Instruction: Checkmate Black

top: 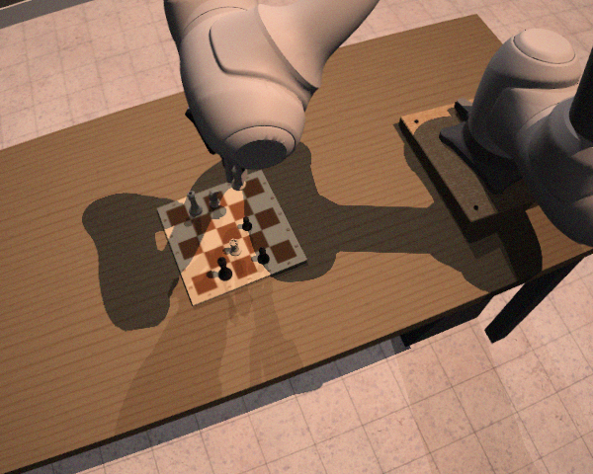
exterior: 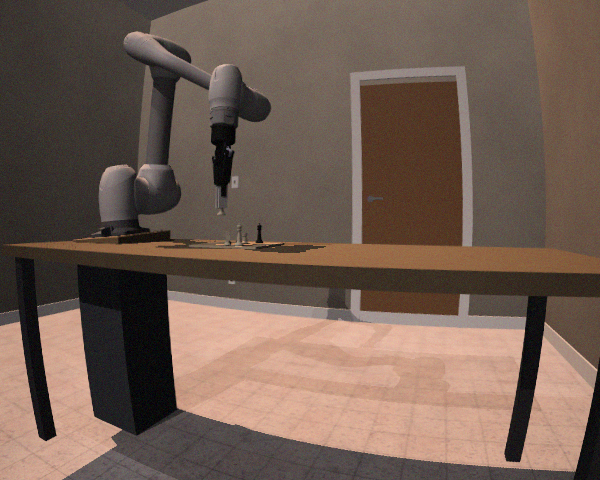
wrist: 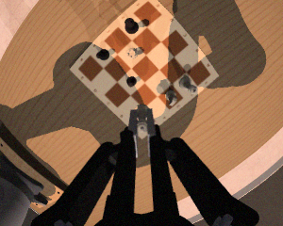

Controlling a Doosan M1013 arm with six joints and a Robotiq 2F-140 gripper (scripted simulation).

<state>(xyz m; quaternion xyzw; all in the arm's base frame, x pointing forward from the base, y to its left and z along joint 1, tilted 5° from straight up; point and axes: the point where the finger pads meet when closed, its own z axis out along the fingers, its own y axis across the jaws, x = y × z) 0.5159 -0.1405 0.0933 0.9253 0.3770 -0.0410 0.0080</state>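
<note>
The chessboard lies 140 mm below my hand, 40 mm ahead of it and 30 mm to the left of it. From my hand the other things lie so: light-coloured chess piece (30 mm below).
</note>
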